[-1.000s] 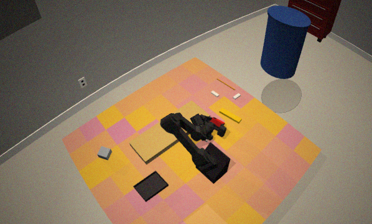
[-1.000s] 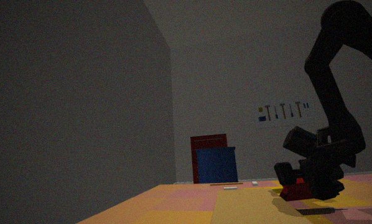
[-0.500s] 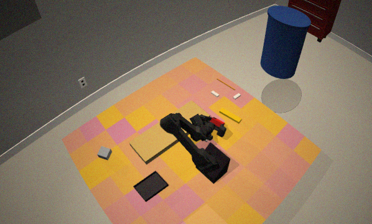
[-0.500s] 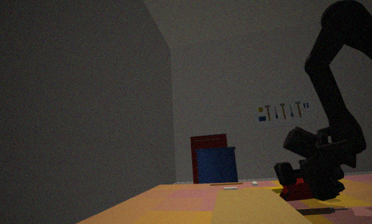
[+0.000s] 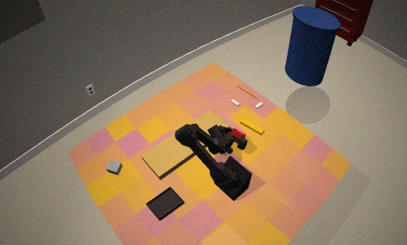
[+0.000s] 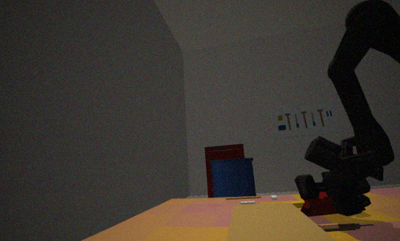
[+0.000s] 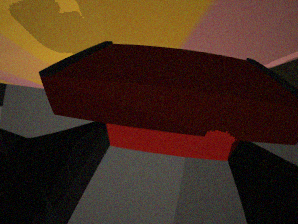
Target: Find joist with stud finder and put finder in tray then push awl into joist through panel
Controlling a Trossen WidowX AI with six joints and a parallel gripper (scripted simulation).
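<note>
My gripper tip is 1 cm short of the red stud finder and 1 cm above it. From my gripper tip the other things lie so: thin stick 26 cm ahead, 32 cm to the right, 6 cm below; then awl 3 cm behind, 12 cm to the left, 6 cm below; then yellow bar 1 cm ahead, 13 cm to the right, 5 cm below.
</note>
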